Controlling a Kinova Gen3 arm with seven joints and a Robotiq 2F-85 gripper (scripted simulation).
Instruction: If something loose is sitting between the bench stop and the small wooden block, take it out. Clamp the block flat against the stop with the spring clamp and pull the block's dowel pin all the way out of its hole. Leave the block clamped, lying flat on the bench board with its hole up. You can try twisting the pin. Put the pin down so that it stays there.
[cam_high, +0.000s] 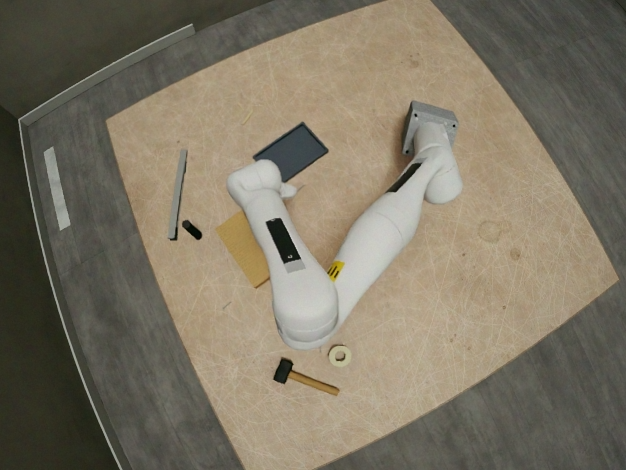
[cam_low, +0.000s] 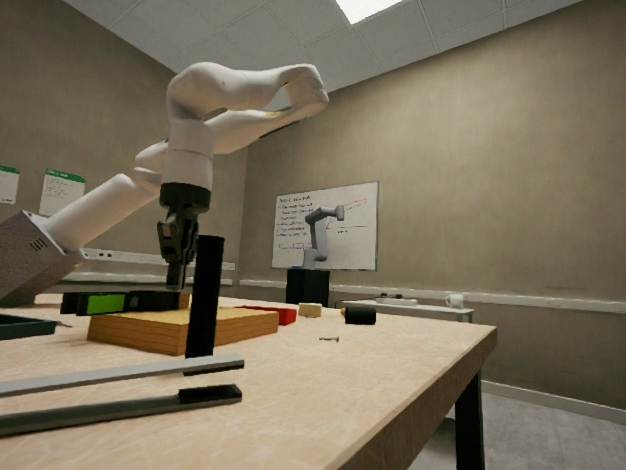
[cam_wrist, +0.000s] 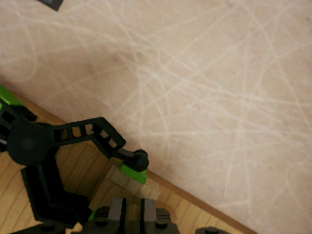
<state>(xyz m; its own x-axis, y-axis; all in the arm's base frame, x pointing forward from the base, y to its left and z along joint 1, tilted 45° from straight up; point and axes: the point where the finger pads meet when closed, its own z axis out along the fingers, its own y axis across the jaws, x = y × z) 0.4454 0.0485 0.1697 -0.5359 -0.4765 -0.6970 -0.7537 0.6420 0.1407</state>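
Right now my hand is 2 cm above the dowel pin. From my hand the other things lie so: wooden bench board 6 cm below, 5 cm ahead, 2 cm to the left; small wooden block 4 cm below; red block 19 cm to the left, 7 cm below, 5 cm behind.
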